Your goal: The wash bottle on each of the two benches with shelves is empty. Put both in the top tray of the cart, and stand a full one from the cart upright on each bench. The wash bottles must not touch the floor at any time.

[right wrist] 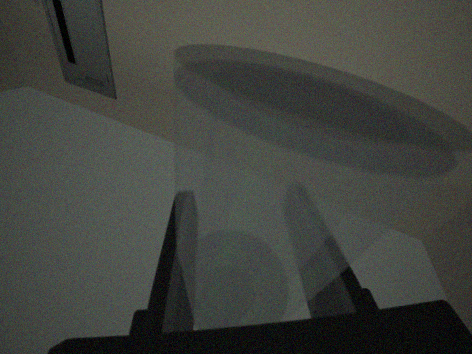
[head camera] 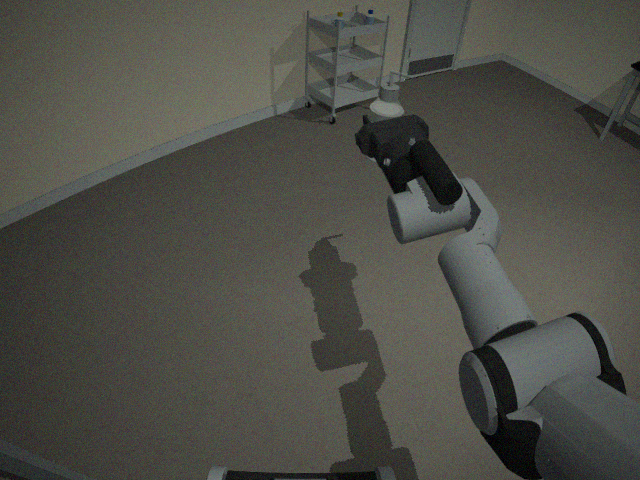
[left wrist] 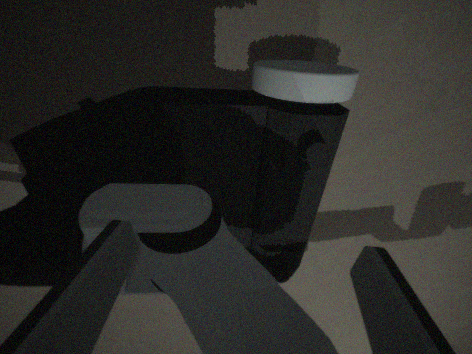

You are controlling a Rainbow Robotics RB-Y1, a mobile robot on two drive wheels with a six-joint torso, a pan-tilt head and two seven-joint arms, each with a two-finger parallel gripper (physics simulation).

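My right gripper is shut on a pale, see-through wash bottle, which is upright above the floor in the head camera view, with a grey cap and a thin spout. The gripper's body hides the lower part of the bottle there. The cart stands against the far wall, at the top of the head camera view. On its top tray are a bottle with a yellow cap and a bottle with a blue cap. My left gripper is open, with no object between its fingers.
A door is in the wall to the right of the cart. Legs of a table or bench stand at the right edge of the head camera view. A pale skirting board runs along the wall. My arm's shadow lies on the floor.
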